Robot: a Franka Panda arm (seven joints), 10 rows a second.
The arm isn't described. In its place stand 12 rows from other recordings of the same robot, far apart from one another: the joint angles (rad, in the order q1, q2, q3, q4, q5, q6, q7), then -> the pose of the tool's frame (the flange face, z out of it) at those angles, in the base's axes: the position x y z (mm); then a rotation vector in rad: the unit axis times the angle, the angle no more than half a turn.
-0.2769 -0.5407 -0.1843 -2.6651 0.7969 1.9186 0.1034 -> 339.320 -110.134 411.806 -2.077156 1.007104 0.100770
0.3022 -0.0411 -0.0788 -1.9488 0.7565 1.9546 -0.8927 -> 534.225 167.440 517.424 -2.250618 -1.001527 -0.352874
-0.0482 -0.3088 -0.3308 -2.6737 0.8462 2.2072 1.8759 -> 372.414 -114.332 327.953 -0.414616 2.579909 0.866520
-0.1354 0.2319 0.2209 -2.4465 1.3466 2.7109 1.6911 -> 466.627 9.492 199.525 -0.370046 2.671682 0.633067
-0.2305 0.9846 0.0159 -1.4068 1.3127 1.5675 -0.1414 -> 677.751 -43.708 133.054 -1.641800 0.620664 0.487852
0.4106 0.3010 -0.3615 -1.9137 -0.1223 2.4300 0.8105 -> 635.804 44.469 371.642 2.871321 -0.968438 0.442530
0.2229 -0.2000 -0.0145 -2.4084 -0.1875 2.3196 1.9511 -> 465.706 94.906 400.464 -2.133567 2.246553 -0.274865
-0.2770 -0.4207 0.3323 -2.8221 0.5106 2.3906 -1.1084 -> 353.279 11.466 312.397 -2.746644 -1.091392 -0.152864
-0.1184 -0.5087 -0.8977 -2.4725 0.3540 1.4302 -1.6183 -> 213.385 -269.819 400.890 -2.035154 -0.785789 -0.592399
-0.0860 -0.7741 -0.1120 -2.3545 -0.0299 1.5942 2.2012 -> 304.991 -74.607 587.700 -1.172865 2.876729 0.055152
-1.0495 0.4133 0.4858 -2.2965 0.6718 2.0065 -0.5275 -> 415.098 -200.185 171.560 -2.128871 0.568683 0.258811
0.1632 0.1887 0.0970 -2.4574 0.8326 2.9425 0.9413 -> 487.767 80.860 242.135 -2.027566 1.854892 -0.074293
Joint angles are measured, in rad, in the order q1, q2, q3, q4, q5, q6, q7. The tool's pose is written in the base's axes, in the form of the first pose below.
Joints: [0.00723 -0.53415 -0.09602 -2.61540 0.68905 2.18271 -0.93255]
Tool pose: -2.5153 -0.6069 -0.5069 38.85 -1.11 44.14
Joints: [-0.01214 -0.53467 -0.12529 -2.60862 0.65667 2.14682 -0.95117]
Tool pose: -2.5178 -0.6135 -0.4904 38.57 -2.78 44.14
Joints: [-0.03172 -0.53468 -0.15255 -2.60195 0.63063 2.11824 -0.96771]
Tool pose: -2.5209 -0.6106 -0.4815 38.29 -4.43 44.17
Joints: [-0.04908 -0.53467 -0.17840 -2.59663 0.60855 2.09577 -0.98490]
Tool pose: -2.5236 -0.6066 -0.4777 37.96 -5.98 44.17
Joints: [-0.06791 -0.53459 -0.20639 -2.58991 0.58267 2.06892 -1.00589]
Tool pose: -2.5259 -0.6075 -0.4715 37.54 -7.64 44.17
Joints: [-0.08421 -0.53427 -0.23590 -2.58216 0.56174 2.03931 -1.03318]
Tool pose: -2.5208 -0.6140 -0.4682 37.05 -9.23 44.19
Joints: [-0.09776 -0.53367 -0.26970 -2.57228 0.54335 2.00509 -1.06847]
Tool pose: -2.5082 -0.6278 -0.4683 36.49 -10.83 44.25
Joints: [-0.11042 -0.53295 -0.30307 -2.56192 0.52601 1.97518 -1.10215]
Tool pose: -2.4976 -0.6388 -0.4731 35.90 -12.41 44.34
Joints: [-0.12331 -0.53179 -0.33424 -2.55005 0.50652 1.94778 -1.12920]
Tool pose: -2.4921 -0.6446 -0.4768 35.30 -13.97 44.47
